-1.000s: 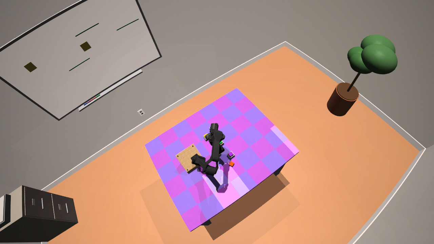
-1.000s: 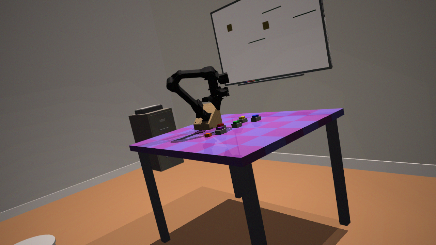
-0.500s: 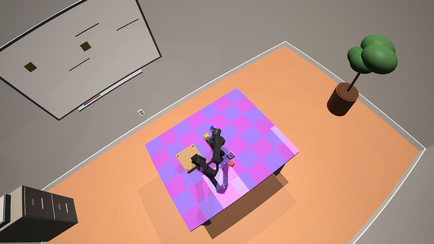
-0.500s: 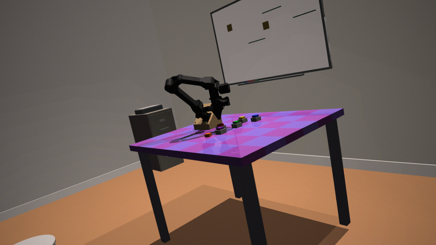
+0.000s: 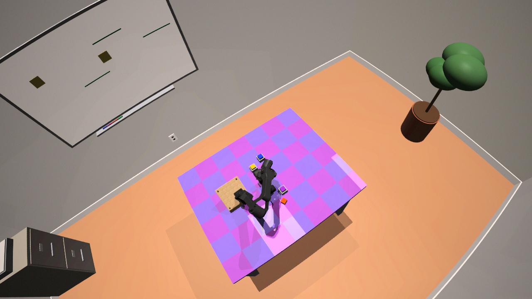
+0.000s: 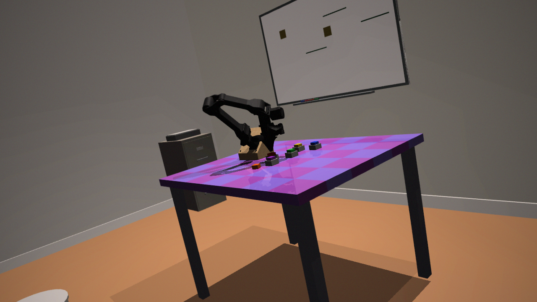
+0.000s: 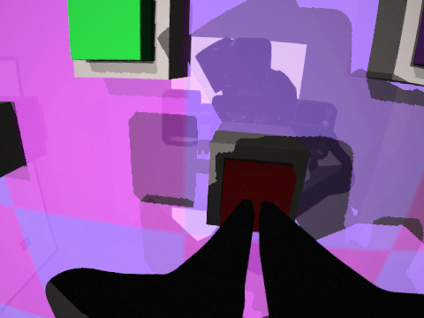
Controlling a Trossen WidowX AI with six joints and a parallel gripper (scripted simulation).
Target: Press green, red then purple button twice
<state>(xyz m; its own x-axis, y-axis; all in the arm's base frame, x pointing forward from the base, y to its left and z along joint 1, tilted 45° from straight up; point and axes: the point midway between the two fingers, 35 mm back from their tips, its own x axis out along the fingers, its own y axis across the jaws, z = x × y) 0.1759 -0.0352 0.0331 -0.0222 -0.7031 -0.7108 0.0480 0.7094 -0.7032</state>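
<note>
Right now my gripper tip is 150 mm to the left of the small orange block, 40 mm short of it and 40 mm above it. The rest, counted from my gripper tip: green button (80 mm ahead, 60 mm to the left, 10 mm below); red button (10 mm below); yellow button (190 mm to the left, 20 mm ahead, 10 mm below).
</note>
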